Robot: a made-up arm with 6 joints.
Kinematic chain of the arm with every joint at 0, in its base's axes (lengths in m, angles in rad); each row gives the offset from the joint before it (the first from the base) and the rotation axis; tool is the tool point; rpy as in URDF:
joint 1: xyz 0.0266 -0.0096 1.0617 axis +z
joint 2: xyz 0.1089 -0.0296 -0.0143 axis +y
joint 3: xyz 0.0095 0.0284 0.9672 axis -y
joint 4: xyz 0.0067 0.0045 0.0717 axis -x
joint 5: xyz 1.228 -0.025 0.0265 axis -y
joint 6: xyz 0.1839 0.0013 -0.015 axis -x
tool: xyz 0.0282 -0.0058 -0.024 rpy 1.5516 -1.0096 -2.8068
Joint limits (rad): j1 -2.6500..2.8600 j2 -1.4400..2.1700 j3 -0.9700..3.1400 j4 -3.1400..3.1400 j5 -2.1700..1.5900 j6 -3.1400..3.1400
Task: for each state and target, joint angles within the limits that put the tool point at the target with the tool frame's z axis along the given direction. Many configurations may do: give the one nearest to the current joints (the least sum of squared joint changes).
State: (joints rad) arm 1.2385 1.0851 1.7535 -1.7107 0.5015 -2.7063
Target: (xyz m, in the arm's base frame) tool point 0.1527 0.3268 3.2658 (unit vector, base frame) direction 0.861 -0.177 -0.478
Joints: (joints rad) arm 1.3431 0.5858 2.2912 -1.0274 0.2000 -2.0156
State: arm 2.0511 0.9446 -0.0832 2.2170 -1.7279 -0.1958
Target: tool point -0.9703 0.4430 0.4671 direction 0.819 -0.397 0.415
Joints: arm 2.8490 0.9309 -0.6165 1.9042 -1.8065 0.5944
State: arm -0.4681 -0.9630 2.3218 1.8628 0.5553 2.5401
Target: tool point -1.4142 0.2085 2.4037 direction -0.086 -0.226 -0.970
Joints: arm -0.1057 -0.1917 2.6082 1.8833 0.0930 2.6188
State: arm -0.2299 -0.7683 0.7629 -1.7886 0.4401 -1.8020
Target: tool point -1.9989 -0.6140 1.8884 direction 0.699 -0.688 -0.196
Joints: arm 0.2647 -1.4385 1.1464 -1.6030 0.2330 -1.6313
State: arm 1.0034 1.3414 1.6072 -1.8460 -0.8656 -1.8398
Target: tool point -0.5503 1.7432 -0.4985 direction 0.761 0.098 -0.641
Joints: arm 1.8141 2.1372 1.2245 -1.8061 -0.8218 -1.8500
